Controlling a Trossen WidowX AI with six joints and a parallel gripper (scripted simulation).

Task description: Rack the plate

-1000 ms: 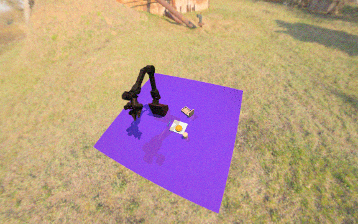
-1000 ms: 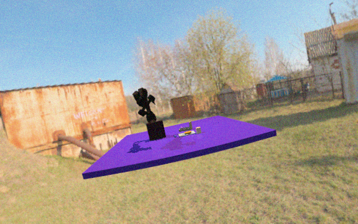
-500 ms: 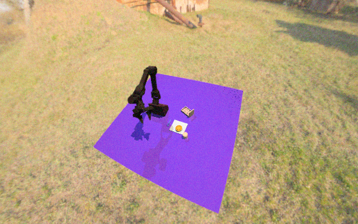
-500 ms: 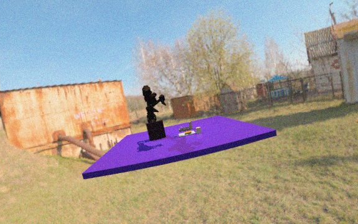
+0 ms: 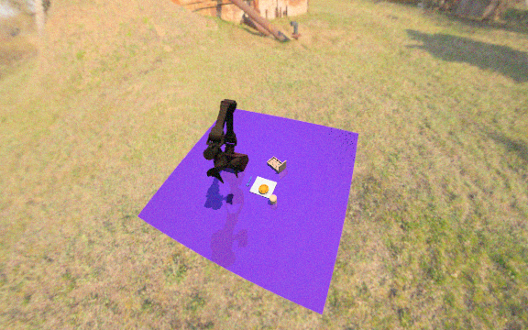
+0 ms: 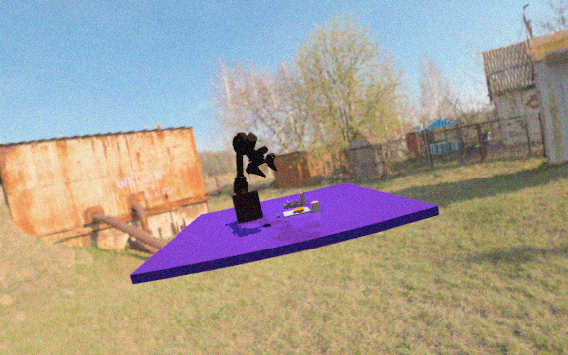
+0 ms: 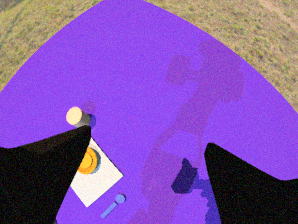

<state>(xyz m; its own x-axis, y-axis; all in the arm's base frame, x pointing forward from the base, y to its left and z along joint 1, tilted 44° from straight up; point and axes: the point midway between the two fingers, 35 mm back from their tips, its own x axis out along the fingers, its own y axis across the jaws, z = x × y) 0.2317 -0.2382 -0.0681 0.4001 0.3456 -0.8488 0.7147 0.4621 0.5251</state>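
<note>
The plate is 24 cm below my gripper tip, 15 cm to the left of it and 10 cm ahead of it. The rest, counted from my gripper tip: dish rack (37 cm to the left, 24 cm below, 8 cm ahead); blue spoon (26 cm below, 15 cm to the left, 3 cm behind); cup (23 cm below, 19 cm ahead, 10 cm to the left).
</note>
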